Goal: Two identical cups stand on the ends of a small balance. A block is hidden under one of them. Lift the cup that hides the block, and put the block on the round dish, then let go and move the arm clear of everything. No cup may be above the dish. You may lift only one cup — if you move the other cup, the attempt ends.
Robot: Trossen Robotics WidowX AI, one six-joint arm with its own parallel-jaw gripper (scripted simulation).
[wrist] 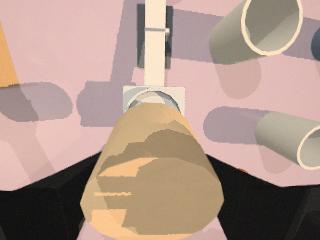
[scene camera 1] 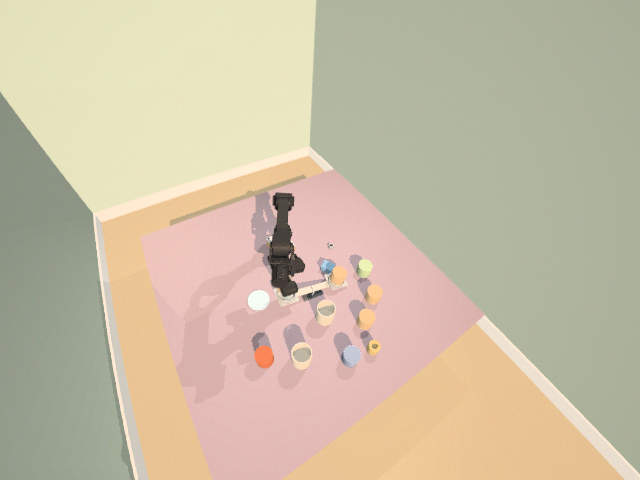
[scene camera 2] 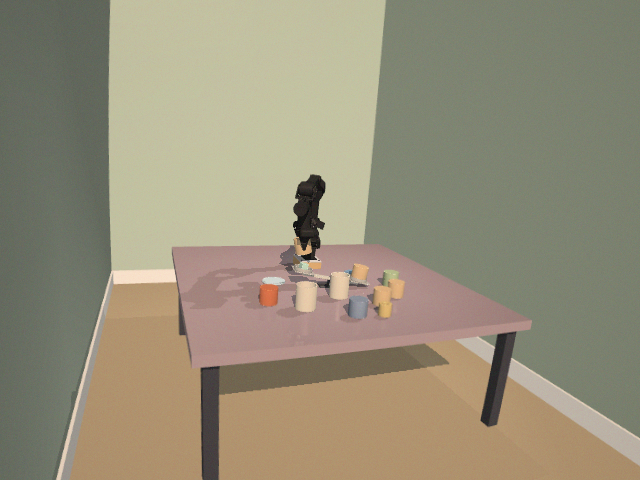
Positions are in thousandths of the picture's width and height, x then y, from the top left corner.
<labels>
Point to an orange cup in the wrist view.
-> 480, 715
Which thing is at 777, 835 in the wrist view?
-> My gripper.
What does my gripper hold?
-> An orange cup.
</labels>
